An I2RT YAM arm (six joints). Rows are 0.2 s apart.
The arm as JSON. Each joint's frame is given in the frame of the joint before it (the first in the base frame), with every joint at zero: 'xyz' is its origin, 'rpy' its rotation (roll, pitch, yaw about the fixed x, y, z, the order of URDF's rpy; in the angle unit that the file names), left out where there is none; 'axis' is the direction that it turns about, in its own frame. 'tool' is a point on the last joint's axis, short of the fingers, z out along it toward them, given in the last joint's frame.
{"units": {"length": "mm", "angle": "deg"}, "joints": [
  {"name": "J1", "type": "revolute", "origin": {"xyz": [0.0, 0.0, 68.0]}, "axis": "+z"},
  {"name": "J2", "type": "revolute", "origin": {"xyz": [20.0, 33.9, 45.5]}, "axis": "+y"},
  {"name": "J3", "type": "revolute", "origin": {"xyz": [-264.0, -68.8, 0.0]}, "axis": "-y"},
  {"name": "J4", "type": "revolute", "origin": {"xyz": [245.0, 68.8, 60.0]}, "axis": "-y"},
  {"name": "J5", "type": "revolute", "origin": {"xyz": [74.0, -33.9, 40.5]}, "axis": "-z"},
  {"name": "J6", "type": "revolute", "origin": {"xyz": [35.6, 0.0, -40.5]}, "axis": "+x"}
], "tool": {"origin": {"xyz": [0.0, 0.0, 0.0], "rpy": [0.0, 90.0, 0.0]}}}
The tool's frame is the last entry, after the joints.
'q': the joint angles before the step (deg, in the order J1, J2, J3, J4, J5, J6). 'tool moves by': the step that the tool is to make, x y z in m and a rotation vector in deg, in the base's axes. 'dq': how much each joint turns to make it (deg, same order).
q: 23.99, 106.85, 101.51, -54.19, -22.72, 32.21
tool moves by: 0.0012, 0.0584, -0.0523, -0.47, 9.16, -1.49
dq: 7.13, 8.00, 0.00, 3.50, 0.70, 10.15
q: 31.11, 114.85, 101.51, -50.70, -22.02, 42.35
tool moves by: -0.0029, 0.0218, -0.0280, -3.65, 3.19, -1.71
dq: 2.87, 3.82, -0.02, 0.53, 3.12, 3.85
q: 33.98, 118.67, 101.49, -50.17, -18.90, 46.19
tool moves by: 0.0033, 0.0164, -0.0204, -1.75, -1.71, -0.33
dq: 1.72, 3.04, 0.00, 3.74, 3.02, 0.99
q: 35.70, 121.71, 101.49, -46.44, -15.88, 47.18
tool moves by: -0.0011, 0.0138, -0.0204, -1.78, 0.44, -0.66
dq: 1.62, 2.82, -0.01, 1.85, 1.96, 1.71
